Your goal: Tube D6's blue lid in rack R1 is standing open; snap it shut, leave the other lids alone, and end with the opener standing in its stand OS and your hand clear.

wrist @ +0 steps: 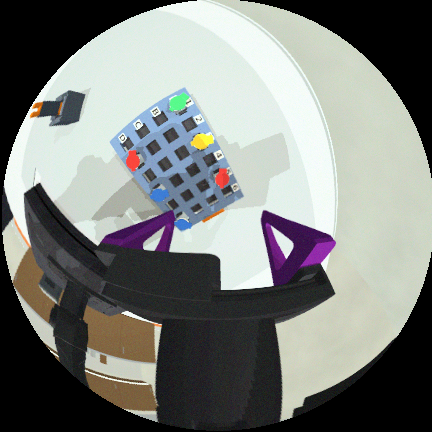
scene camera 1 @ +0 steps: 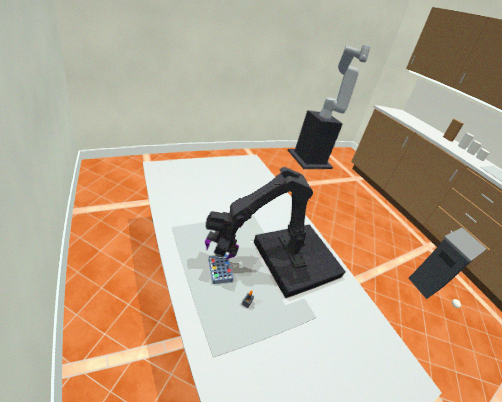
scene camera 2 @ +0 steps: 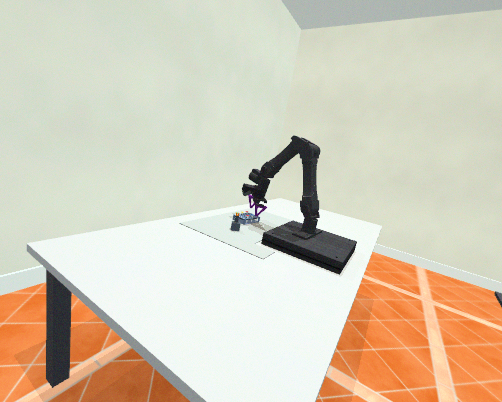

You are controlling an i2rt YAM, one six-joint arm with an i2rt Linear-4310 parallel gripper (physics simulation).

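Places are measured from the arm's base along level axes (x ahead, y left, z up), in centimetres.
Pixels of known places: gripper, fingertip midpoint: (wrist: 217, 214) (scene camera 2: 253, 212); arm's base at its link origin: (wrist: 79, 285) (scene camera 1: 292, 250) (scene camera 2: 307, 233).
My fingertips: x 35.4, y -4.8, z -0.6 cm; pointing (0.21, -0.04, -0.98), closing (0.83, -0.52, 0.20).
Observation:
For each thing: its top centre in the pictures, then the offset to it from my fingertips. "pt": a spot on its surface instead. Level surfaces: height alone.
- Rack R1 at its top centre: (wrist: 179, 173) (scene camera 1: 221, 264) (scene camera 2: 248, 212) dx -0.3, dy +5.7, dz +0.3 cm
- D6 at its top centre: (wrist: 182, 225) dx -3.5, dy +1.4, dz +0.3 cm
- blue lid at its top centre: (wrist: 157, 195) dx -3.3, dy +5.3, dz -0.1 cm
- opener at its top centre: (scene camera 1: 251, 292) dx -7.0, dy +23.4, dz +4.2 cm
- green lid at its top centre: (wrist: 177, 102) dx +2.9, dy +10.7, dz -0.1 cm
- yellow lid at its top centre: (wrist: 200, 140) dx +2.7, dy +6.8, dz -0.1 cm
- orange strip at a spot on its surface: (wrist: 213, 215) pt dx -0.7, dy -1.0, dz -1.9 cm
- mat at its surface level: dz -4.3 cm
Rack R1 (scene camera 1: 221, 281) (scene camera 2: 250, 220) (wrist: 175, 121) is a blue block of wells on the grey mat. The blue lid at D6 (wrist: 183, 224) shows at the rack's corner, close to the left purple fingertip in the wrist view; its exact tilt is hard to tell. Another blue lid (wrist: 159, 194) is at D4. The opener (scene camera 1: 251, 293) (wrist: 36, 109), with an orange end, stands in its dark stand OS (scene camera 1: 247, 302) (scene camera 2: 235, 226) (wrist: 71, 107). My gripper (scene camera 1: 219, 251) (scene camera 2: 255, 212) (wrist: 217, 214) is open and empty, above the rack's row-6 end.
A green lid (wrist: 178, 102), a yellow lid (wrist: 202, 141) and two red lids (wrist: 133, 161) (wrist: 222, 178) are also on the rack. An orange strip (wrist: 213, 215) is on its row-6 edge. The arm's black base (scene camera 1: 300, 260) (scene camera 2: 310, 245) is beside the mat (scene camera 1: 225, 335).

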